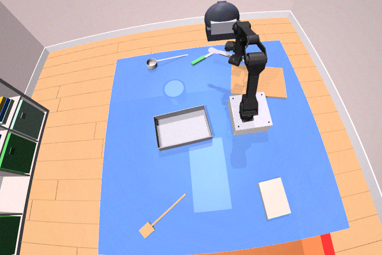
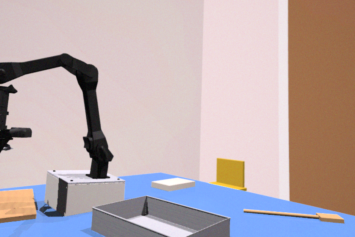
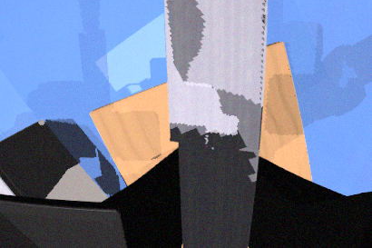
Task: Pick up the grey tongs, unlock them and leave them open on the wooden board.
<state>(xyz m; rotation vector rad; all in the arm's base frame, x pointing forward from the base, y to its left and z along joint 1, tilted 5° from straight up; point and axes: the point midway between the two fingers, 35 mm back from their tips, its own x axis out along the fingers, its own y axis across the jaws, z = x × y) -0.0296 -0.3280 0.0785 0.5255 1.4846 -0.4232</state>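
Now: gripper tip 15 cm past the wooden board, 15 cm above it and 5 cm to the right of it. The rest, counted from my gripper tip: white block (76 cm to the left, 15 cm below, 3 cm behind); roasting tin (38 cm ahead, 30 cm to the left, 13 cm below); green-handled tool (22 cm to the right, 17 cm ahead, 15 cm below).
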